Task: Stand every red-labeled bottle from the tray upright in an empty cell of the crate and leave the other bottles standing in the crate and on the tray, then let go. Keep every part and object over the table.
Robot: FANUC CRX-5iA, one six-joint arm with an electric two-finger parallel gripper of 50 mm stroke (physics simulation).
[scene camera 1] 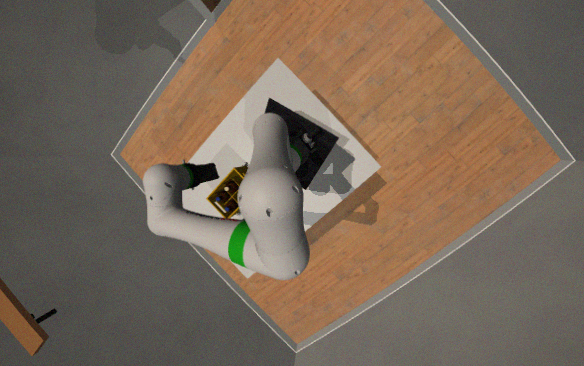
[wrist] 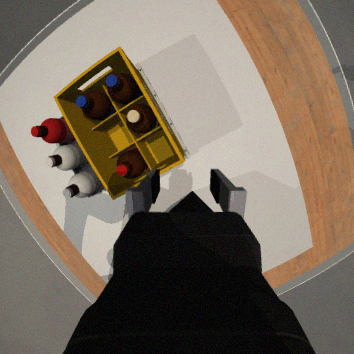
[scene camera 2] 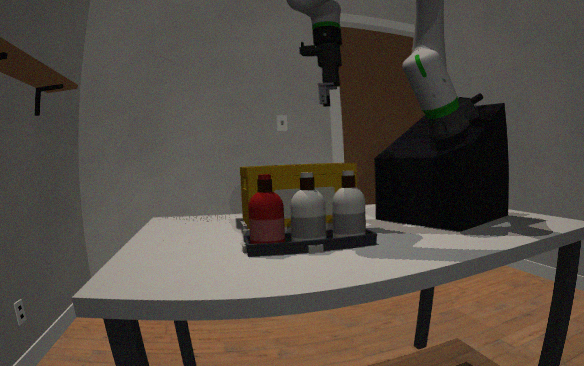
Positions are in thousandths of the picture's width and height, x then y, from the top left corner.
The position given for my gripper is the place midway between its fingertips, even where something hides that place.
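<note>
A red-labeled bottle (scene camera 2: 456, 575) (wrist: 148, 369) is there for me to see. I also see a cream-capped brown bottle (wrist: 397, 335), and then there is my own gripper (scene camera 2: 557, 288) (wrist: 521, 507), which is visible to me as well.
</note>
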